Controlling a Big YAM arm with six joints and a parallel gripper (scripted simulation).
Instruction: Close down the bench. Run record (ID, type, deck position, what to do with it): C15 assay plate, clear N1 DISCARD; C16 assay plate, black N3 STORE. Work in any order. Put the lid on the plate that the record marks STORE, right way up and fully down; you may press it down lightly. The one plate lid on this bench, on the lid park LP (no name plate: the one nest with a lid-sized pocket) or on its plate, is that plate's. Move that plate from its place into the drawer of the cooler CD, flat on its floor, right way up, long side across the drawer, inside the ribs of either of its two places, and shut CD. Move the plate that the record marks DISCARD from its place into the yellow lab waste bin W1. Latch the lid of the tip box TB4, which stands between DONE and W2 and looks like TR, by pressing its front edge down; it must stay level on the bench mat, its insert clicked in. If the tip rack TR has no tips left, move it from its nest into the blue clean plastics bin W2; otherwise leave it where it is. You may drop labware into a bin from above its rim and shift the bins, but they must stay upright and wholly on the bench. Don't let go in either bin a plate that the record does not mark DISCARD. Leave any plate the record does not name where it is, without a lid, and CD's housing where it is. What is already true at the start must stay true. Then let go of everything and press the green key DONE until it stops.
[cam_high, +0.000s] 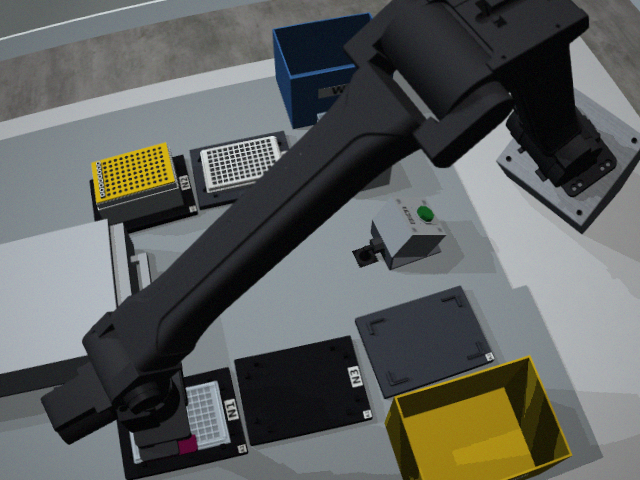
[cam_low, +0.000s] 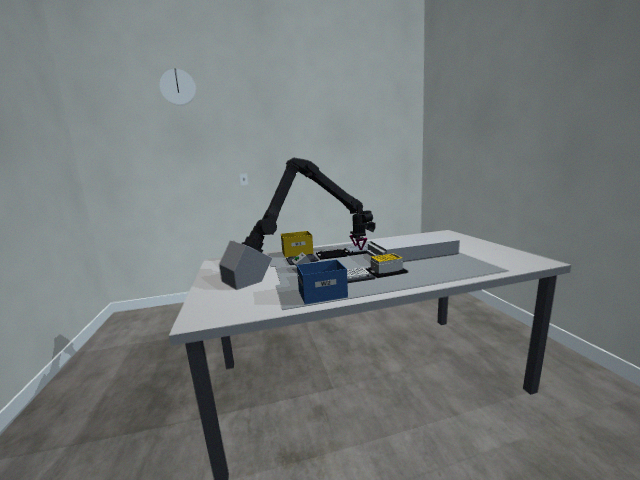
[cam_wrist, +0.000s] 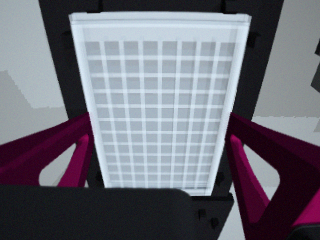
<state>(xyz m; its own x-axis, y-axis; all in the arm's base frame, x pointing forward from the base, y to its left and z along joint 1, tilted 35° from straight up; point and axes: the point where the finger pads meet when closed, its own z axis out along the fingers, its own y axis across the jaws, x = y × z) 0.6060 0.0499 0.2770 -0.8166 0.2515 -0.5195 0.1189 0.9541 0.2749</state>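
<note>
Right now my hand is 2 cm above the nest n1. From my hand the other things lie so: nest N3 (17 cm behind, 2 cm to the left, 2 cm below); plate lid (21 cm to the right, 8 cm ahead); black plate (21 cm to the right, 8 cm ahead, 1 cm below).
</note>
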